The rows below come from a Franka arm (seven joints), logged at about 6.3 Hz.
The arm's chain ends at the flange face. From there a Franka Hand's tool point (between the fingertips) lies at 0.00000 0.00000 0.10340 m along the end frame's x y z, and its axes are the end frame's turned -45 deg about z.
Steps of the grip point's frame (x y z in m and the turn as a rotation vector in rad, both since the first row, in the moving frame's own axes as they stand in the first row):
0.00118, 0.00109, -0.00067, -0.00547, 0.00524, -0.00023
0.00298, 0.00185, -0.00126, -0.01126, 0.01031, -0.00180
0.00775, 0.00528, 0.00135, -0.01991, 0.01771, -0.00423
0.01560, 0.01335, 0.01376, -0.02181, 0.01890, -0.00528
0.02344, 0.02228, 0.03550, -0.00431, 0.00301, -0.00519
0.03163, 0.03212, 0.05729, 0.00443, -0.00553, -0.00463
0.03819, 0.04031, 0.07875, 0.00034, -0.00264, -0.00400
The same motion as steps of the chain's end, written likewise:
0.00082, -0.00008, -0.00067, -0.00016, 0.00757, -0.00023
0.00184, -0.00087, -0.00125, -0.00067, 0.01525, -0.00180
0.00646, -0.00190, 0.00139, -0.00156, 0.02660, -0.00423
0.01749, -0.00180, 0.01380, -0.00206, 0.02879, -0.00528
0.03179, -0.00091, 0.03550, -0.00092, 0.00518, -0.00519
0.04581, 0.00026, 0.05729, -0.00078, -0.00704, -0.00463
0.05573, 0.00133, 0.07875, -0.00163, -0.00211, -0.00400

